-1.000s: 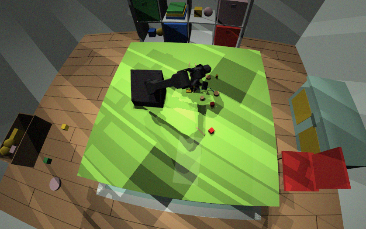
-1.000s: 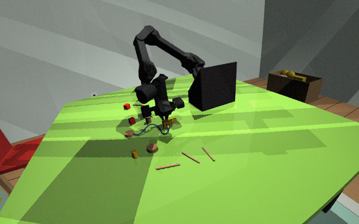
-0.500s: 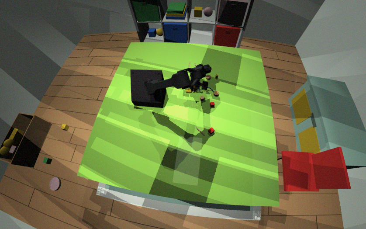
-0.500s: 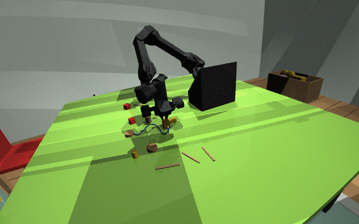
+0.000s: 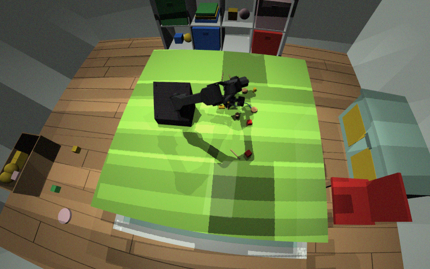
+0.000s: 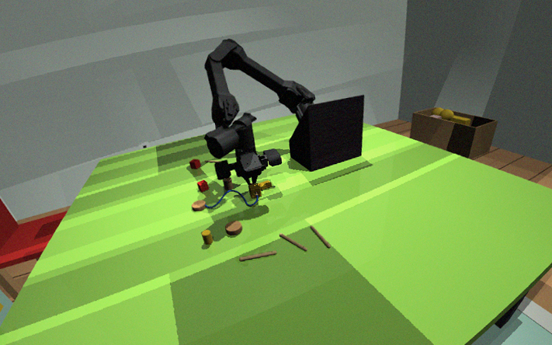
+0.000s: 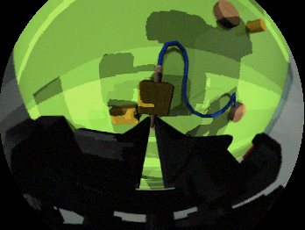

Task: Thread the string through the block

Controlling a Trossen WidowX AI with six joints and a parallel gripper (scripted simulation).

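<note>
The brown cylinder is 7 cm ahead of my gripper tip, 5 cm to the right of it and 1 cm above it. From my gripper tip the other things lie so: yellow cylinder 15 cm ahead, 18 cm to the left; then round wooden button 16 cm ahead, 3 cm to the left; then thin wooden stick 4 cm to the left, 1 cm above.
</note>
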